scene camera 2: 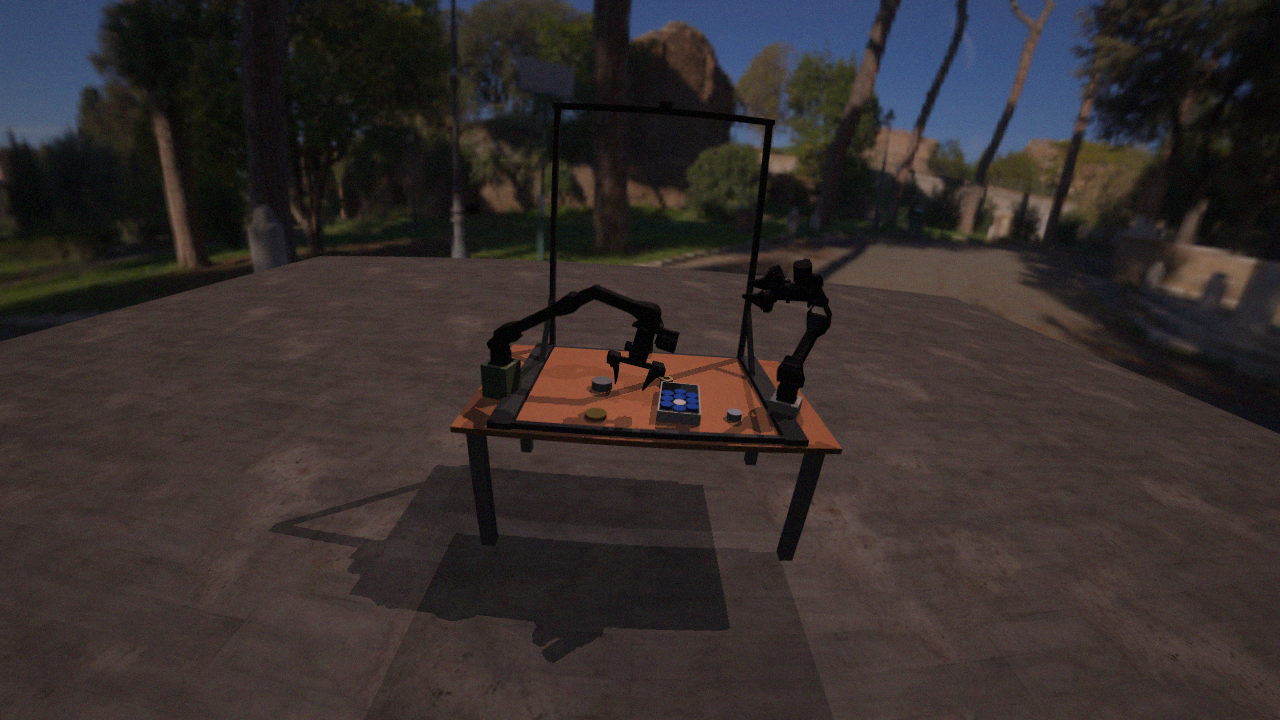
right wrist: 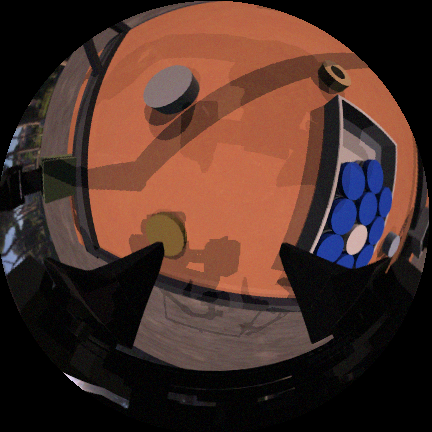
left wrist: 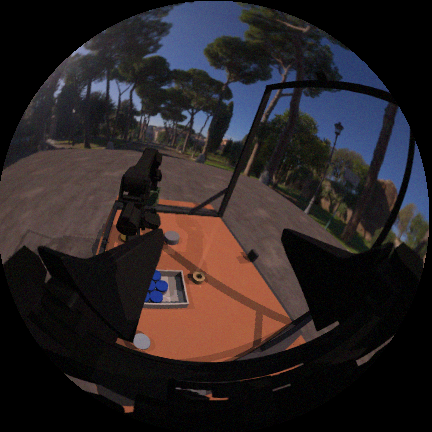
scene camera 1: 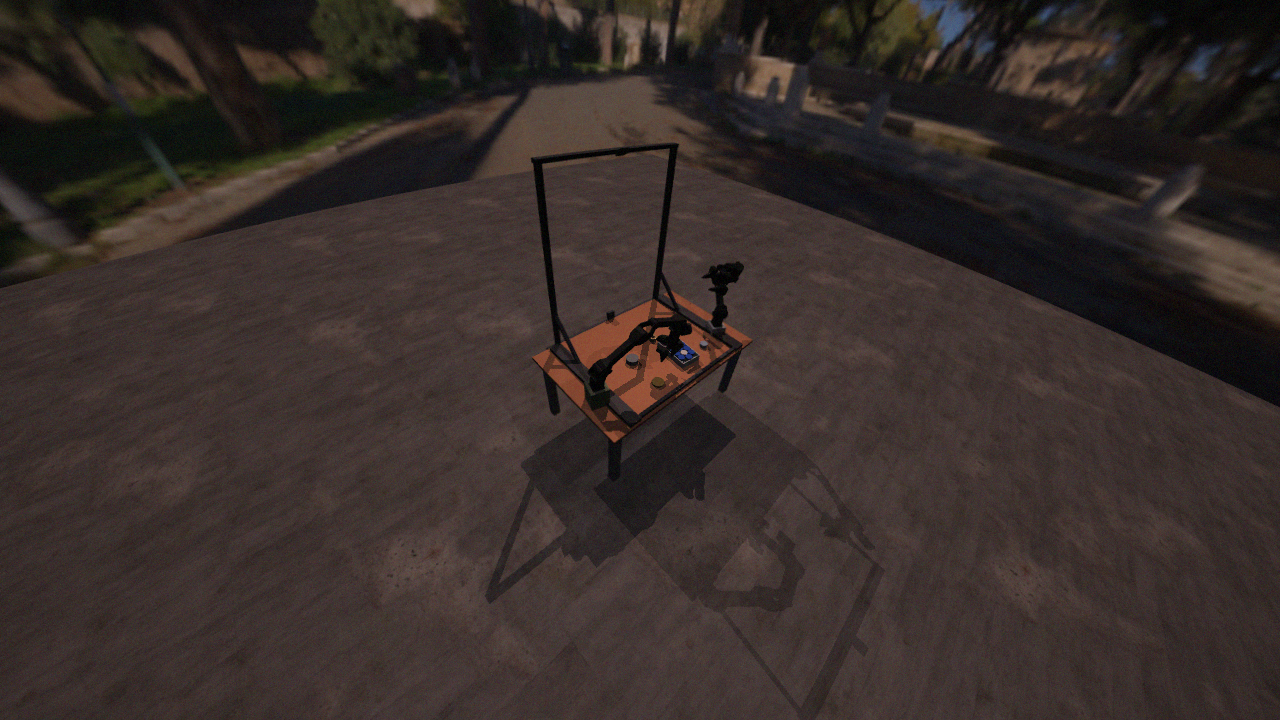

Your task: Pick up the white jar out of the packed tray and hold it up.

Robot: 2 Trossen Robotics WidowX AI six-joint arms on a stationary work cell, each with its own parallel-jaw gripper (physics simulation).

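Places are measured from the left arm's base along level axes (x ahead, y left, z up), in metres.
Pixels of known places: left gripper, fingertip midpoint: (scene camera 2: 744, 289) (left wrist: 224, 234) (scene camera 1: 705, 283); right gripper, fingertip midpoint: (scene camera 2: 628, 386) (right wrist: 223, 249) (scene camera 1: 666, 359); left arm's base, link origin: (scene camera 2: 786, 398) (scene camera 1: 716, 323); right arm's base, link origin: (scene camera 2: 500, 362) (right wrist: 40, 178) (left wrist: 151, 187) (scene camera 1: 596, 385).
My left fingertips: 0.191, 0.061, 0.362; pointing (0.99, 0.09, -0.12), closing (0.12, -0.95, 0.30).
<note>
Ahead of a thing's pixels: the offset from my left fingertips to its middle, as dx, dy, dz.
The white jar @(+0.121, +0.159, -0.395) (scene camera 2: 679, 402) (right wrist: 357, 239) stands in the tray @(+0.140, +0.114, -0.414) (scene camera 2: 679, 419) (right wrist: 330, 165) (left wrist: 170, 304), packed among several blue-topped jars @(+0.168, +0.157, -0.395) (scene camera 2: 666, 396) @(+0.185, +0.118, -0.395) (right wrist: 353, 181) @(+0.108, +0.084, -0.395) (left wrist: 156, 297). In the left wrist view the white jar does not show; a finger covers part of the tray. My right gripper (scene camera 2: 632, 383) (right wrist: 223, 249) is open and empty. It hangs above the table, to the left of the tray in scene camera 2. My left gripper (scene camera 2: 751, 298) (left wrist: 224, 234) is open and empty, raised high above the right side of the table in scene camera 2.
A grey disc @(+0.438, +0.141, -0.404) (scene camera 2: 601, 384) (right wrist: 170, 88), a yellow-olive disc @(+0.333, +0.335, -0.413) (scene camera 2: 595, 414) (right wrist: 166, 234) and a tan ring @(+0.262, -0.034, -0.407) (left wrist: 199, 272) (right wrist: 326, 80) lie left of or behind the tray. A small pale round piece @(-0.049, +0.078, -0.407) (scene camera 2: 733, 414) (left wrist: 142, 341) stands to its right. A black frame (scene camera 2: 554, 223) rises at the table's back.
</note>
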